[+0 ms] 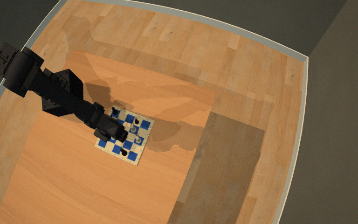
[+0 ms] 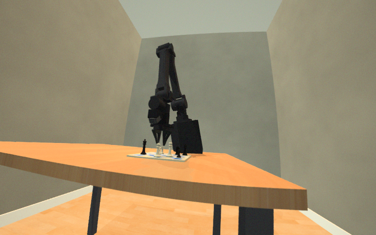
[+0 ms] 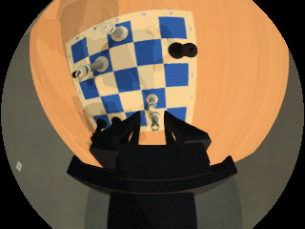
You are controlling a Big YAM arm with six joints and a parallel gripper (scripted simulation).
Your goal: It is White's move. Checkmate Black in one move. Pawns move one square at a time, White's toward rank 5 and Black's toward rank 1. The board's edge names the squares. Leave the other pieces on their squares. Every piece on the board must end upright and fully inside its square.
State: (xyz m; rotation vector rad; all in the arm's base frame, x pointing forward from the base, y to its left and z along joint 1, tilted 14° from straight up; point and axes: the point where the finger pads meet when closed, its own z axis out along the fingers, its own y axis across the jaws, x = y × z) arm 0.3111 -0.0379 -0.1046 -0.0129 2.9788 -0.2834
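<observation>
Now: the chessboard 50 mm below my hand, 40 mm to the left of it and 40 mm ahead of it. The rest, counted from my hand: tall black piece: 80 mm ahead, 40 mm to the right, 20 mm below.
</observation>
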